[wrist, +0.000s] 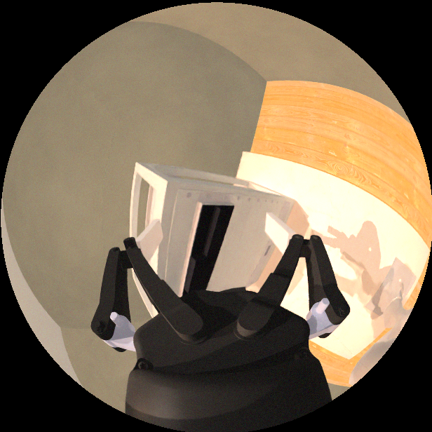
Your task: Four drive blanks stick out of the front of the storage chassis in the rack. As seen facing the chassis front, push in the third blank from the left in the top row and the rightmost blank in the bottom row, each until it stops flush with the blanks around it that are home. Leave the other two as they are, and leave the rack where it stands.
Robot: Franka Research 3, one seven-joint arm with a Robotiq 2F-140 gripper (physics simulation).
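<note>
The pale rack (250, 215) stands in the middle of the wrist view, seen at a slant, with an open frame on its left side. A tall dark opening (215, 245) shows in its near face, with dark grey upright shapes inside. The storage chassis front and the four drive blanks cannot be made out, and the gripper body covers the lower part of the rack. My gripper (213, 225) is open and empty. Its two pale fingertips stand wide apart, one over the rack's left side and one over its right part; the contact or gap cannot be told.
A pale mat (320, 185) lies on the wooden table (325, 110) behind and to the right of the rack. Shadows of the arm fall on the mat. A pale rounded shape (382, 352) shows at the lower right edge. Grey-green floor lies to the left.
</note>
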